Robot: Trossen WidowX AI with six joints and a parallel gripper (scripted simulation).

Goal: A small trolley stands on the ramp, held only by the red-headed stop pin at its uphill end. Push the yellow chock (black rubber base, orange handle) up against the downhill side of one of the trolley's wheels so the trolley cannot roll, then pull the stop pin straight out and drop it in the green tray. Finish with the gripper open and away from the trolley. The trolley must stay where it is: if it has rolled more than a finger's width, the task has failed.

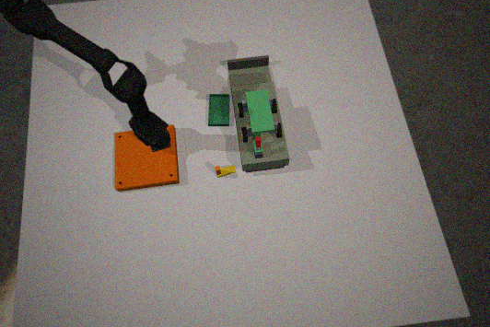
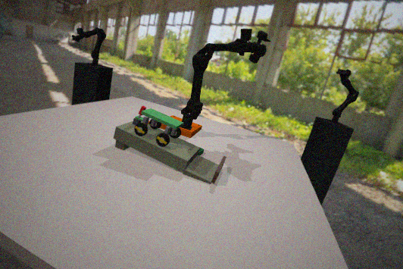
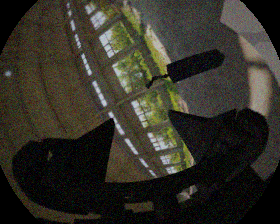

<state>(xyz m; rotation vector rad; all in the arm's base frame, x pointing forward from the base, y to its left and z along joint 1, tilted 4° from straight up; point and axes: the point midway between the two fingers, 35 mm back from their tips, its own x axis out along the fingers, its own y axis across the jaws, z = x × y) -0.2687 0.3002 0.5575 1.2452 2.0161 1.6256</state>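
Now: the yellow chock 490 mm ahead of my gripper tip, 510 mm to the right of it and 550 mm below it. Also, from my gripper tip: green trolley 640 mm ahead, 410 mm to the right, 460 mm below; then green tray 530 mm ahead, 290 mm to the right, 580 mm below; then dark end wall 690 mm ahead, 150 mm to the right, 540 mm below.
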